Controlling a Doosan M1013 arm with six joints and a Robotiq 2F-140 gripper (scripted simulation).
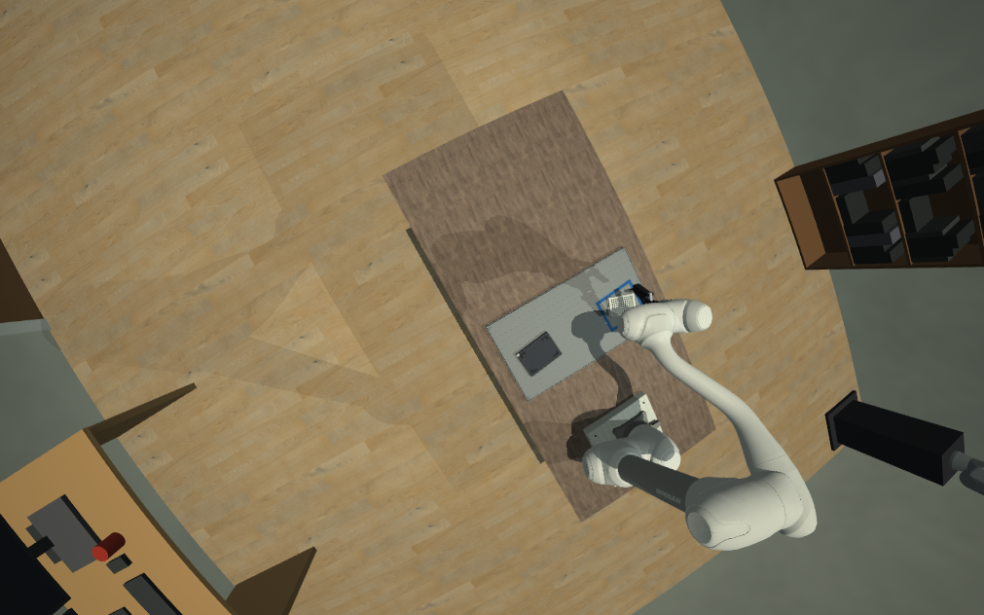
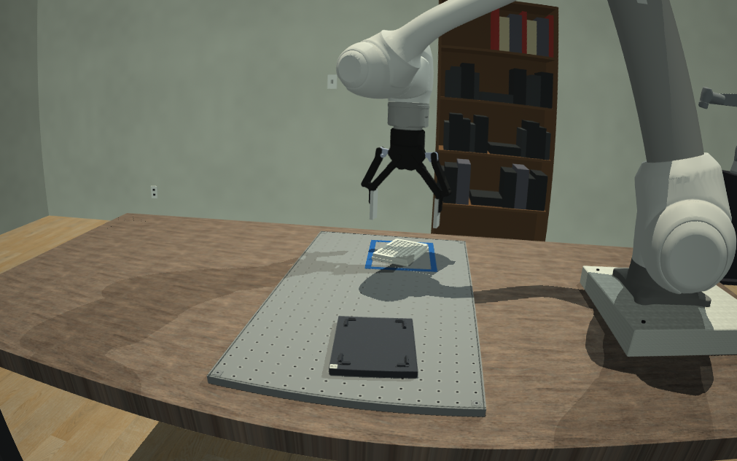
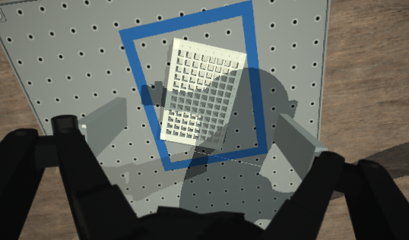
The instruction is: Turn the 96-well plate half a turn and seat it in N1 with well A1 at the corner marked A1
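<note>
My hand is 80 mm above the white 96-well plate. The rest, counted from my hand: A1 label: 510 mm to the left, 70 mm below, 30 mm ahead; then dark plate nest N1: 420 mm to the left, 80 mm below, 10 mm behind.
</note>
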